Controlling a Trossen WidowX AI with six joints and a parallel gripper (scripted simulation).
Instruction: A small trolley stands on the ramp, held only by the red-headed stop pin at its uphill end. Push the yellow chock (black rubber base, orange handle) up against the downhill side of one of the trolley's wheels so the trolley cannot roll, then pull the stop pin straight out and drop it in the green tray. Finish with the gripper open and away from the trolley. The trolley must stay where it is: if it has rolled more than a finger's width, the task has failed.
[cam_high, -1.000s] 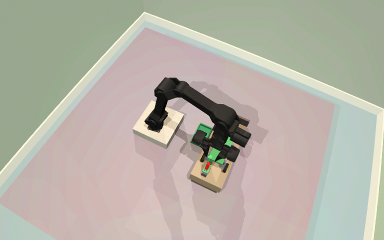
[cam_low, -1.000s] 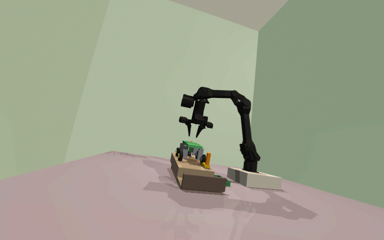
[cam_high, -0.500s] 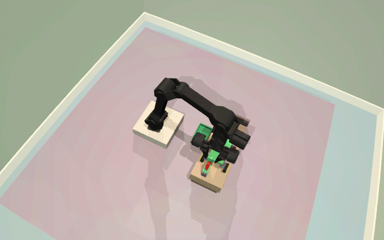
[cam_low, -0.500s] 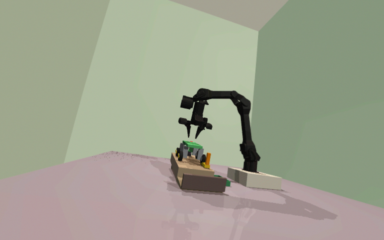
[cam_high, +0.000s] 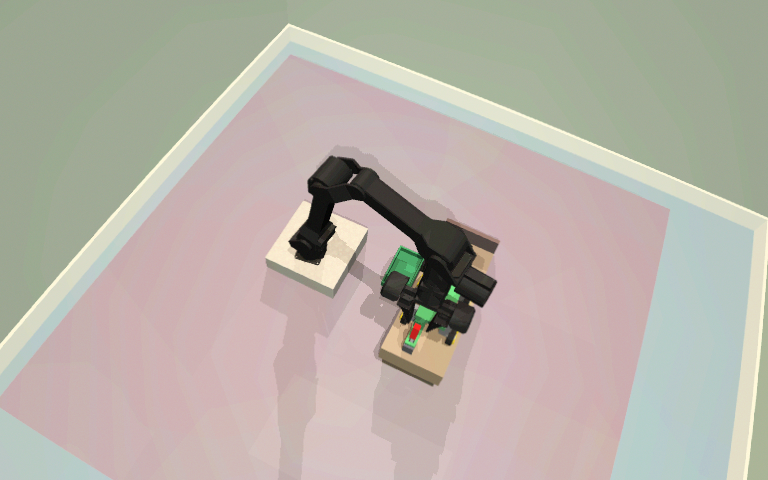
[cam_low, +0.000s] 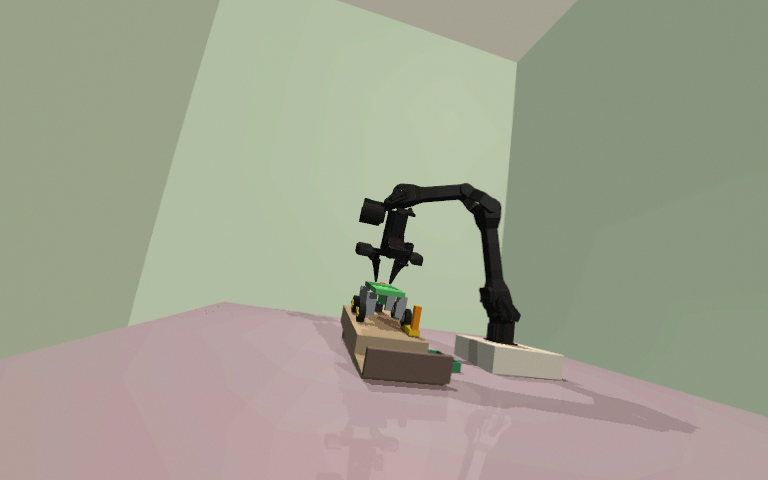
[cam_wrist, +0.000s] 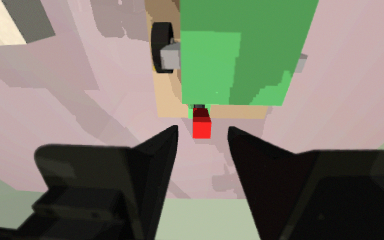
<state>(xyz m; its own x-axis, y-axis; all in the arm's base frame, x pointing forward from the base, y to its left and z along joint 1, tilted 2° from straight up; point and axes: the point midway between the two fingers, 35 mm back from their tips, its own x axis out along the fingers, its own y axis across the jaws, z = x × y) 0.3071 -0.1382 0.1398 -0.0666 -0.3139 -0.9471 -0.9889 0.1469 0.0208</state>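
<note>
Right now my gripper tip is 10 mm to the left of the red-headed stop pin and 40 mm above it. From my gripper tip the other things lie so: green tray (70 mm behind, 200 mm to the left, 170 mm below); then yellow chock (10 mm behind, 200 mm to the left, 90 mm below); then trolley (30 mm ahead, 90 mm to the left, 60 mm below).
</note>
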